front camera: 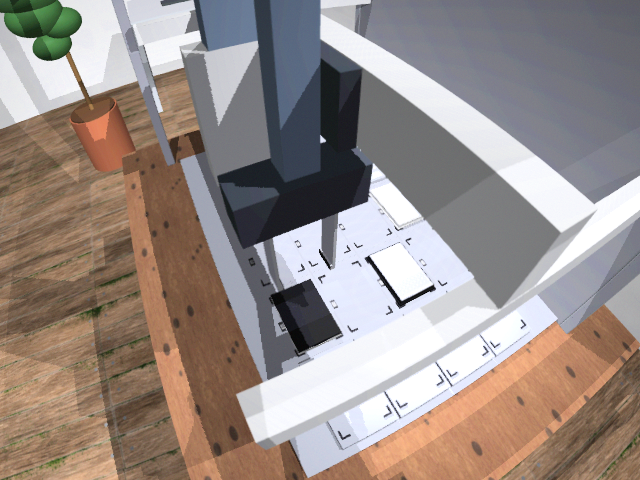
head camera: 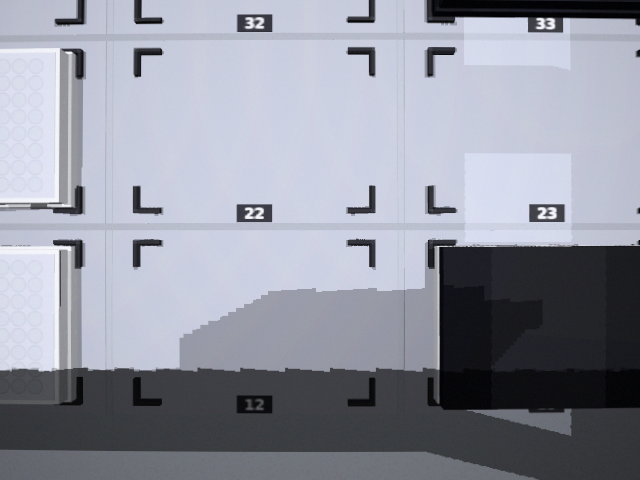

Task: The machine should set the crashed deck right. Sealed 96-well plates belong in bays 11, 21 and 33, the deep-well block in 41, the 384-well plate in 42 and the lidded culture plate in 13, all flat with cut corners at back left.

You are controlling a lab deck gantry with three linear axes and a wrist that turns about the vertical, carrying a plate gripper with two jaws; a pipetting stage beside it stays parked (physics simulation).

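Places are measured from the robot's base along level axes (x right, y ahead, z up), in centimetres.
Pixels of known places: gripper, fingertip midpoint: point(front camera: 302, 270).
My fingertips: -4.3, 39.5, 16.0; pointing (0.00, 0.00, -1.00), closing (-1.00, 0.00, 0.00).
For each thing: its top centre in the pictures, then the offset to it from my fingertips, as dx, dy, dz. "spot": a spot on its surface instead.
- black lid, top centre: point(head camera: 564, 327) point(front camera: 304, 313) +0.0, -0.3, -14.4
- bay 11, surface spot: point(head camera: 25, 310) spot: -0.9, -28.7, -14.6
- white-topped plate with a dark rim, top centre: point(front camera: 401, 269) -21.4, -0.3, -14.6
- white plate, top centre: point(front camera: 398, 201) -32.1, -16.7, -14.6
A black lid point(front camera: 306, 316) point(head camera: 542, 335) lies flat on the plate in bay 13; a thin white edge shows at its left in the head view. My gripper point(front camera: 305, 277) is open above it, with nothing between its jaws; its jaws do not show in the head view. Plates with round wells fill bay 21 point(head camera: 25, 124) and bay 11 point(head camera: 25, 310), both cut off at the left. A white-topped plate with a dark rim point(front camera: 400, 271) stands in bay 33; its dark front edge point(head camera: 542, 7) shows in the head view. A white plate point(front camera: 397, 205) stands in bay 42. Bay 41 is mostly hidden.
Black corner marks point(head camera: 369, 62) frame bays 12, 22 and 23. A pale gantry beam point(front camera: 372, 361) crosses the front of the deck, and a thick pale beam point(front camera: 454, 180) rises at the right. Dark shadow covers the head view's lower part. A potted plant point(front camera: 102, 135) stands beyond the deck.
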